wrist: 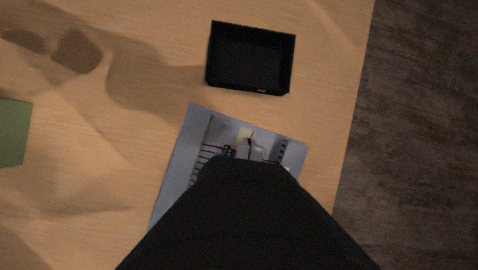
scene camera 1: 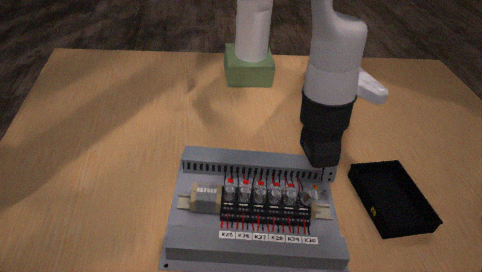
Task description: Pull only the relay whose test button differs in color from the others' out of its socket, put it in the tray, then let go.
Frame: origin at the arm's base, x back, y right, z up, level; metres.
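Seen in the pictures: gripper, between the fingertips: [wrist: 247,145] [scene camera 1: 326,180]; arm's base, origin of its link: [scene camera 1: 251,53].
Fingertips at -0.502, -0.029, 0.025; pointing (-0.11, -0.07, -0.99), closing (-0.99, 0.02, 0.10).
Pixels of each thing's top centre, then the offset from my fingertips to it, as dx, dy, dz. "pt": a spot on its surface instead.
- relay with the orange test button, centre of its top: [scene camera 1: 311,188] +0.001, +0.025, -0.021
- black tray, a spot on its surface: [scene camera 1: 400,200] [wrist: 251,52] pt +0.003, -0.191, -0.091
- grey panel, a spot on its surface: [scene camera 1: 175,215] pt +0.022, +0.268, -0.091
- slotted duct, centre of its top: [scene camera 1: 256,158] [wrist: 173,188] +0.115, +0.097, -0.051
- beige-ended terminal block, centre of its top: [scene camera 1: 208,190] +0.039, +0.206, -0.048
The relay with the orange test button [scene camera 1: 309,196] is at the right end of the row, above label K30. It leans to the right, while the relays with red buttons [scene camera 1: 260,194] stand upright in the row. My gripper [scene camera 1: 324,192] [wrist: 247,145] is shut with nothing between its fingers. Its tips are low at the right end of the row, close to the leaning relay; whether they touch it I cannot tell. The black tray [scene camera 1: 400,200] [wrist: 250,62] holds nothing visible. In the wrist view the relays are mostly hidden behind the gripper body.
The grey panel [scene camera 1: 175,215] [wrist: 172,172] has a slotted duct [scene camera 1: 240,156] behind the relays and another duct [scene camera 1: 255,249] in front. A beige-ended terminal block [scene camera 1: 206,198] sits left of the row. A green block [scene camera 1: 250,74] [wrist: 14,134] stands under the arm's base.
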